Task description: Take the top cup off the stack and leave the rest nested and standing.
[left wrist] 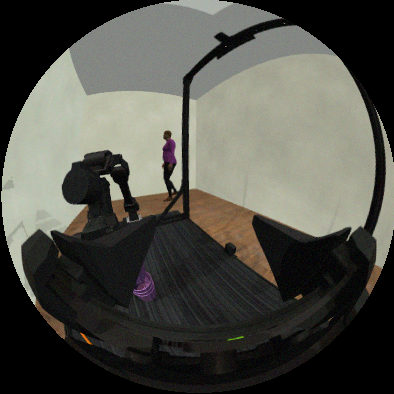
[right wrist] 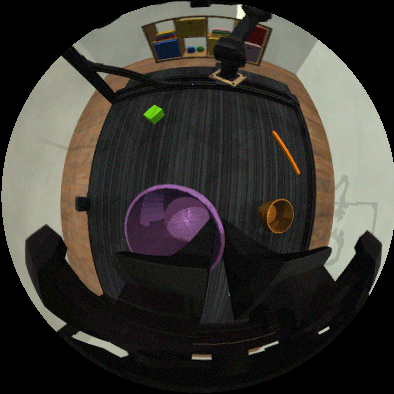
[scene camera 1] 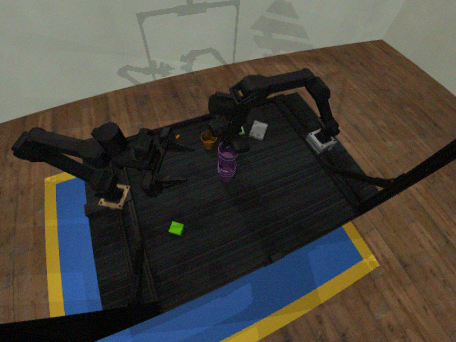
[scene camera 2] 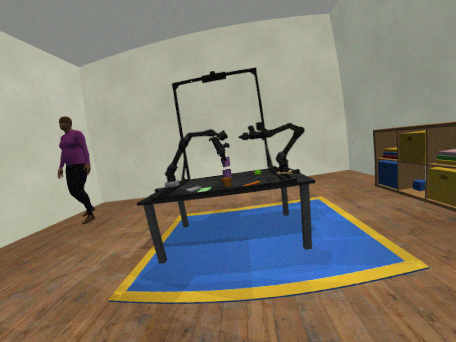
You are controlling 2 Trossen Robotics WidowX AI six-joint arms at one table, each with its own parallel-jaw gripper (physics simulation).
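Frame: origin at the left arm's base, x ahead, y left, z up, level; centimetres.
Where they show: left gripper, fingertip midpoint: (left wrist: 205, 220) (scene camera 1: 191, 164) (scene camera 2: 241, 137); right gripper, fingertip midpoint: (right wrist: 216, 222) (scene camera 1: 222, 147) (scene camera 2: 226, 160); left arm's base, link origin: (right wrist: 227, 74) (scene camera 1: 114, 195) (scene camera 2: 284, 171); right arm's base, link origin: (left wrist: 133, 218) (scene camera 1: 322, 137) (scene camera 2: 171, 181).
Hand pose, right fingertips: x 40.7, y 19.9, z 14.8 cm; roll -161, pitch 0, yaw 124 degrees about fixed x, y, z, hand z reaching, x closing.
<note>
Things, the pixels of their centre, and the offset from my right fingertips.
- purple cup, body centre: (right wrist: 177, 222) (scene camera 1: 226, 154) dx +2.1, dy -2.7, dz -0.2 cm
- orange cup, body centre: (right wrist: 273, 212) (scene camera 1: 208, 141) (scene camera 2: 227, 181) dx -8.0, dy +13.2, dz -14.6 cm
- orange stick, body centre: (right wrist: 286, 151) (scene camera 2: 251, 184) dx -26.0, dy +9.6, dz -17.2 cm
- green block, body centre: (right wrist: 153, 114) (scene camera 1: 176, 228) (scene camera 2: 257, 172) dx -12.7, dy -28.6, dz -16.3 cm
- pale square item, body centre: (scene camera 1: 258, 130) (scene camera 2: 193, 189) dx +15.1, dy +26.2, dz -16.9 cm
- light green piece, body centre: (scene camera 1: 234, 125) (scene camera 2: 204, 190) dx +3.0, dy +27.3, dz -17.2 cm
A purple cup (scene camera 1: 227, 151) (scene camera 2: 226, 161) (right wrist: 145, 235) is held upright by its rim, above the purple stack. The remaining stack of nested purple cups (scene camera 1: 226, 171) (scene camera 2: 227, 173) (left wrist: 146, 290) stands upright on the table, with a small gap under the held cup in scene camera 2. My right gripper (scene camera 1: 233, 144) (scene camera 2: 224, 155) (right wrist: 216, 222) is shut on the held cup's wall. My left gripper (scene camera 1: 189, 165) (scene camera 2: 241, 136) (left wrist: 205, 220) is wide open and empty, raised to the left of the stack in scene camera 1. Its finger partly hides the cups in the left wrist view.
An orange cup (scene camera 1: 208, 140) (scene camera 2: 226, 183) (right wrist: 281, 216) stands near the stack. An orange stick (scene camera 2: 251, 183) (right wrist: 286, 152), a green block (scene camera 1: 176, 228) (scene camera 2: 257, 172) (right wrist: 154, 114), a pale square item (scene camera 1: 258, 130) (scene camera 2: 193, 189) and a light green piece (scene camera 1: 242, 130) (scene camera 2: 204, 189) lie on the table.
</note>
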